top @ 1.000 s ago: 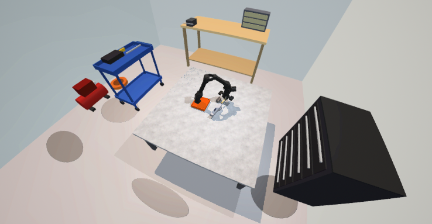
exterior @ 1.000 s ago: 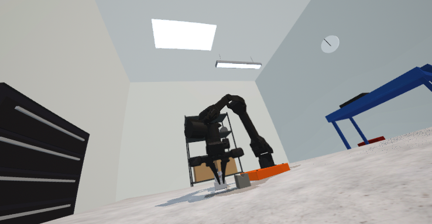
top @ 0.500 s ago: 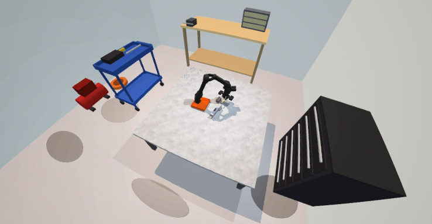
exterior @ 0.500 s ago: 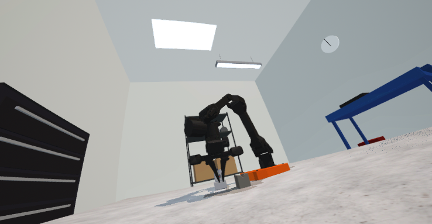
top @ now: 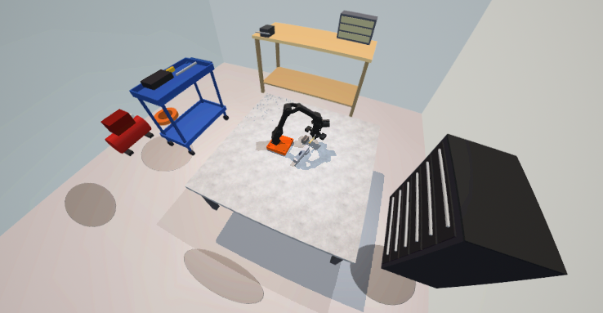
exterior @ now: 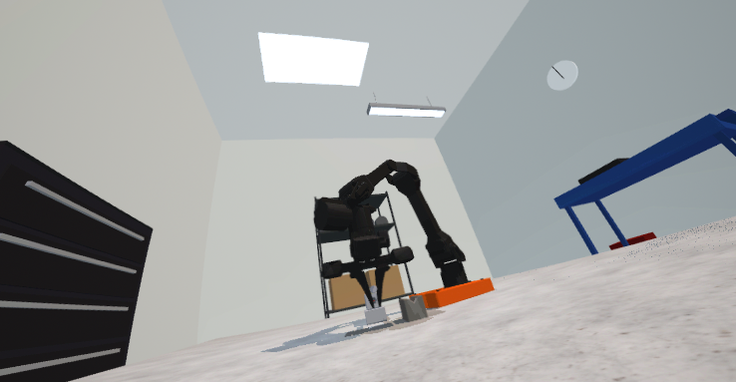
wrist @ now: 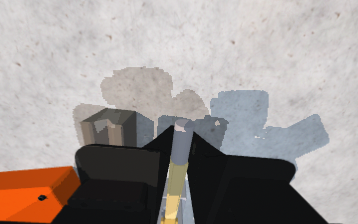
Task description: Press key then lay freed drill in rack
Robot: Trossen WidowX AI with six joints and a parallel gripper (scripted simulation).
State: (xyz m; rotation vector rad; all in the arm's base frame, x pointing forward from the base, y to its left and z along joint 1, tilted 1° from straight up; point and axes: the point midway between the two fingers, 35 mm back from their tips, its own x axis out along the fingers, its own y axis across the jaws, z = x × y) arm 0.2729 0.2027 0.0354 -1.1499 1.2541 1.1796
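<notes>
My gripper tip is 40 mm to the left of the drill and 30 mm below it. Also, from my gripper tip: dark key (10 mm behind, 230 mm to the right, 10 mm above); rack (80 mm behind, 30 mm to the right, 20 mm below).
</notes>
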